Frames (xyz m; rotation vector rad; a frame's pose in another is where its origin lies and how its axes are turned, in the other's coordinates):
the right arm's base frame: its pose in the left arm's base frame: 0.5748 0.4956 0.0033 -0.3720 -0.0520 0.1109
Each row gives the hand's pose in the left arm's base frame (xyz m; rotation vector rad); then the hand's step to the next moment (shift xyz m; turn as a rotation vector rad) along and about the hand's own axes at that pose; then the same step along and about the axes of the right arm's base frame.
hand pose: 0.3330 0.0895 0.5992 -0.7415 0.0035 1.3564
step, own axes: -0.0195 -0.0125 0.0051 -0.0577 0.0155 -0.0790
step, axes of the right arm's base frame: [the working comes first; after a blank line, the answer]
step, axes of the left arm's base frame: 0.0040 -0.0149 0.0180 0.0042 -0.0882 -0.0449

0.0028 -0.0208 0.0111 -0.0075 -0.0657 -0.0738
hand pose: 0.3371 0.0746 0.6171 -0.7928 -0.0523 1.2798
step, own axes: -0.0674 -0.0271 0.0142 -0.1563 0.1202 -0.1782
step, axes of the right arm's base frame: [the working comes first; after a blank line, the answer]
step, axes of the left arm's base frame: -0.0057 -0.0530 0.0513 -0.0697 -0.2160 -0.1383

-0.0104 -0.0673 0.0291 -0.0988 -0.1425 -0.2014
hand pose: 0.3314 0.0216 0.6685 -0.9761 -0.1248 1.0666
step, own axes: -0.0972 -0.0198 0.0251 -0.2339 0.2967 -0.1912
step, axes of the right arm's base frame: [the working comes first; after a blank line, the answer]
step, axes of the left arm's base frame: -0.0500 -0.0630 0.0633 -0.2229 -0.2623 -0.2466

-0.0551 -0.0765 0.0398 -0.2596 -0.1307 -0.3079
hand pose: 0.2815 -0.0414 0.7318 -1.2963 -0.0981 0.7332
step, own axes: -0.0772 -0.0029 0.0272 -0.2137 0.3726 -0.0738
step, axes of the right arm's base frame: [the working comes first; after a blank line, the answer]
step, axes of the left arm's base frame: -0.0709 -0.0194 0.0361 -0.2943 -0.1470 -0.2859

-0.0716 -0.0241 0.0316 -0.3181 -0.0026 -0.2979
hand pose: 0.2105 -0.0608 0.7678 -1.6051 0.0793 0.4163
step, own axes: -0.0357 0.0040 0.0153 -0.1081 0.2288 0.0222
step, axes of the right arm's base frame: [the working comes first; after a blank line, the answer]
step, axes of the left arm's base frame: -0.0377 0.0075 0.0070 -0.1739 -0.0197 -0.1841

-0.0363 0.0081 0.0119 -0.1805 0.0662 -0.1660
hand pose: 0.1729 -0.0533 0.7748 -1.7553 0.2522 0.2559
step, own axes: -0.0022 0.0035 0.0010 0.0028 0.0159 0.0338
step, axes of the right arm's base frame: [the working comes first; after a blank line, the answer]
step, axes of the left arm's base frame: -0.0032 0.0004 -0.0028 -0.0033 0.0300 -0.0222

-0.0032 0.0017 -0.0022 -0.0005 0.0362 -0.0097
